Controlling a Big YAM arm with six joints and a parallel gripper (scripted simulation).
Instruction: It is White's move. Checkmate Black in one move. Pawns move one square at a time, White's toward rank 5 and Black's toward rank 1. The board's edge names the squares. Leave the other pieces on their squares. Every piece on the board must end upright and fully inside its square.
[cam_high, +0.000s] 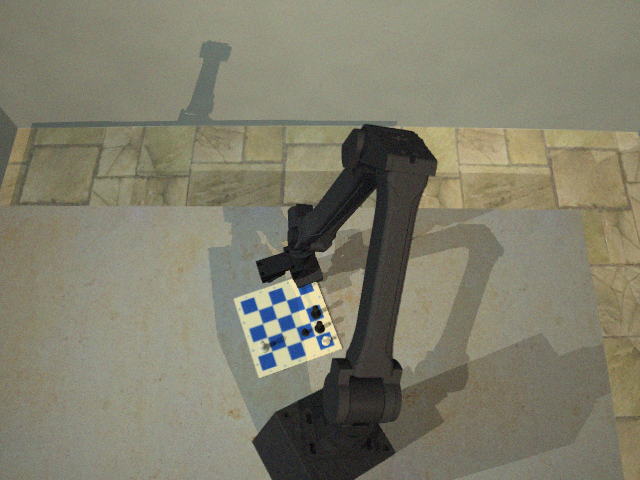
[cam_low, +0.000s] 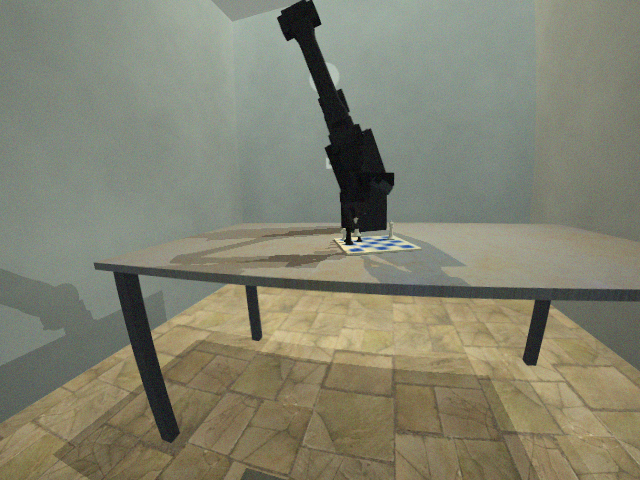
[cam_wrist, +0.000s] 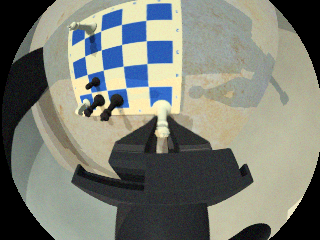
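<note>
Right now the chessboard is 9 cm behind my hand, 7 cm below it and 6 cm to the left of it.
</note>
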